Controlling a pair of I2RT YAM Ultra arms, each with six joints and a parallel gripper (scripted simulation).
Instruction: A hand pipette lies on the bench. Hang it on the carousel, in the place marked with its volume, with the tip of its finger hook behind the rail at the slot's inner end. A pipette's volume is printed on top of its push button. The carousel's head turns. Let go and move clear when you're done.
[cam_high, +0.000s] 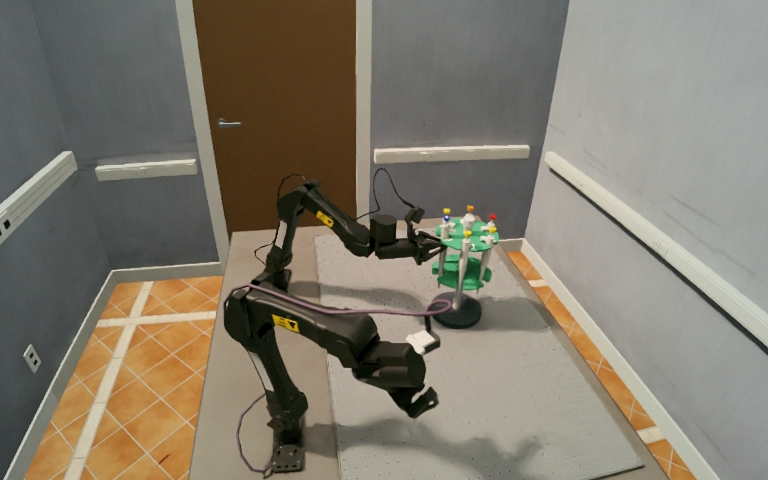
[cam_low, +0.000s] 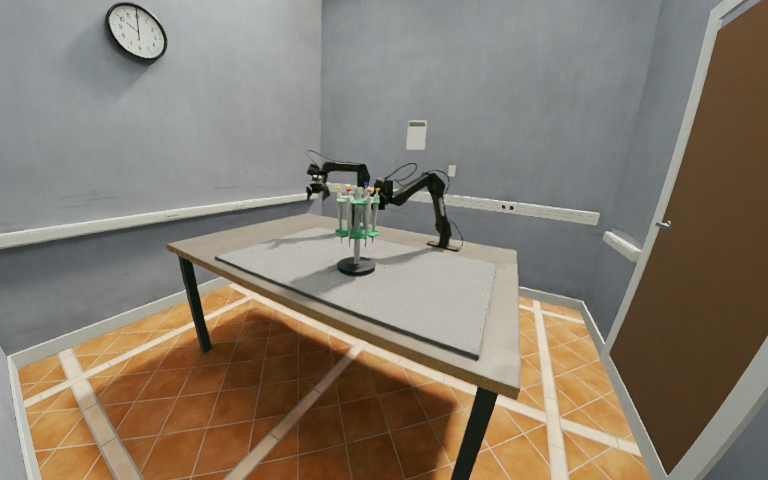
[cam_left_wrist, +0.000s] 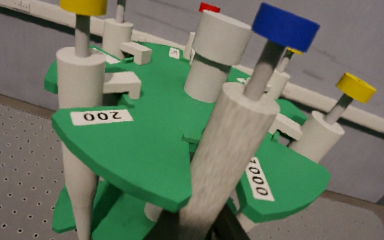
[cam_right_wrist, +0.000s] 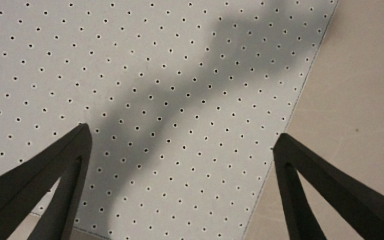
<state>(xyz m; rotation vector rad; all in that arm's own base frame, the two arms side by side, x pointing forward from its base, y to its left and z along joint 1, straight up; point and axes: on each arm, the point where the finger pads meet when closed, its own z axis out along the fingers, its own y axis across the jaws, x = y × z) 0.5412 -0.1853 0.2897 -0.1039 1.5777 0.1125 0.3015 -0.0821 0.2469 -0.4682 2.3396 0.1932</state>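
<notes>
My left hand is 3 cm above the pipette, 1 cm to the left of it and 1 cm short of it.
</notes>
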